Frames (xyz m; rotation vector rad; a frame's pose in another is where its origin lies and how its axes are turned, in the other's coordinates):
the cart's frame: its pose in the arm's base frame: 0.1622 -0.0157 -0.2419 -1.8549 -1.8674 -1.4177
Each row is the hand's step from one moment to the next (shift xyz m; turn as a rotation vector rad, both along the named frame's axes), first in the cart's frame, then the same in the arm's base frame.
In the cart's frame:
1: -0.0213 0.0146 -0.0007 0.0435 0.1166 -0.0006
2: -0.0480 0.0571 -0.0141 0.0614 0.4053 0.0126
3: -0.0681 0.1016 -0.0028 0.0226 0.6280 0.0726
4: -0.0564 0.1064 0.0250 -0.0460 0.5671 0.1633
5: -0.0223 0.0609 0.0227 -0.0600 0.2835 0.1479
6: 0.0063 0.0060 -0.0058 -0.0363 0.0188 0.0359
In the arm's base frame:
1: 0.0167 -0.0185 -0.0069 0.0882 0.0052 0.0876
2: 0.0519 -0.0553 0.0033 0.3339 -0.0347 0.2356
3: 0.0994 -0.0711 0.0055 0.5596 -0.0682 0.2870
4: 0.1145 -0.0450 0.0008 0.5681 -0.0412 0.1611
5: 0.0674 -0.0130 0.0027 0.3248 -0.0012 0.0195
6: 0.0008 -0.0008 0.0104 0.0415 -0.0048 -0.0348

